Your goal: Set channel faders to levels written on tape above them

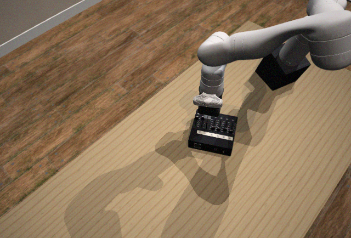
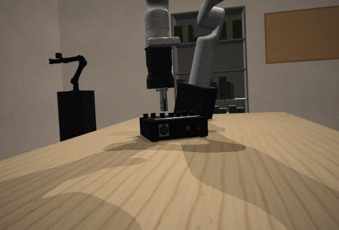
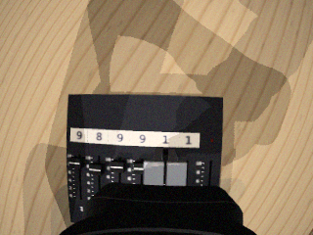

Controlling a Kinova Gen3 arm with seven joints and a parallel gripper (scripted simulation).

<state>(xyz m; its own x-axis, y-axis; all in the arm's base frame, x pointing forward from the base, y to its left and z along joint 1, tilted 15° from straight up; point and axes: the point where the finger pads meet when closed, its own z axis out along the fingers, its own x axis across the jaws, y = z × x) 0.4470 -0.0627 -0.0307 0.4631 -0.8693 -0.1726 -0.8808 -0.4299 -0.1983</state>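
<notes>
Now: the master fader cap 20 mm behind my hand, 60 mm to the right of it and 30 mm below it.
</notes>
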